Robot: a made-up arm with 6 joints.
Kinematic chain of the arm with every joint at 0, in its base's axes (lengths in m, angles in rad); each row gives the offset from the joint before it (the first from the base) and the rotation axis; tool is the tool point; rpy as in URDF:
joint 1: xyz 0 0 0.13 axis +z
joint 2: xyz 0 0 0 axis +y
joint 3: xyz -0.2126 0 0.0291 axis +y
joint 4: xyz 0.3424 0 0.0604 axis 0.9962 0 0.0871
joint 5: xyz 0 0 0 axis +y
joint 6: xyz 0.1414 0 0.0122 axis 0.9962 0 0.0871
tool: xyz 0 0 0 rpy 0 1.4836 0
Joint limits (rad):
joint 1: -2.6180..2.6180
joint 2: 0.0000..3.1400
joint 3: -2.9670..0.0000
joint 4: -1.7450..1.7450
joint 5: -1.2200..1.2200
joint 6: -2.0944..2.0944
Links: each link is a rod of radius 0.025 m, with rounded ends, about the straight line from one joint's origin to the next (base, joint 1, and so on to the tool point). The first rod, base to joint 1, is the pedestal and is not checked.
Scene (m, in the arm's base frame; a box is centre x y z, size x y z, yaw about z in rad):
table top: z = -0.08
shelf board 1: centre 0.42 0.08 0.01 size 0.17 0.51 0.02 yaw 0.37
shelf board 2: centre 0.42 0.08 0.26 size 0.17 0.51 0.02 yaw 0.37
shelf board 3: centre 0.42 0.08 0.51 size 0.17 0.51 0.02 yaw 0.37
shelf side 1: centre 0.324 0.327 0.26 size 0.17 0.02 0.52 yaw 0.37
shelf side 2: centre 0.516 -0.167 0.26 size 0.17 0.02 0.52 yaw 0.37
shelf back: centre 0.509 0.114 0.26 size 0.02 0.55 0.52 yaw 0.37
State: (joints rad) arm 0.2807 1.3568 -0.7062 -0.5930 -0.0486 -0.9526
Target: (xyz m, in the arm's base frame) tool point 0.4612 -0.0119 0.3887
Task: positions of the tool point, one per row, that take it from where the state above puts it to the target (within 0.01 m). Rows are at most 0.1 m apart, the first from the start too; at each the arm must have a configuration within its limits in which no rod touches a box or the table.
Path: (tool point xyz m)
1: 0.3715 0.1027 0.1156
2: 0.3394 0.0872 0.1160
3: 0.3026 0.0730 0.1153
4: 0.2623 0.0604 0.1142
5: 0.2199 0.0496 0.1136
6: 0.2651 0.0242 0.1668
7: 0.2929 -0.0115 0.2338
8: 0.2979 -0.0503 0.3098
9: 0.2790 -0.0826 0.3887
10: 0.3366 -0.0652 0.4030
11: 0.3988 -0.0419 0.4035
12: 0.4612 -0.0119 0.3887

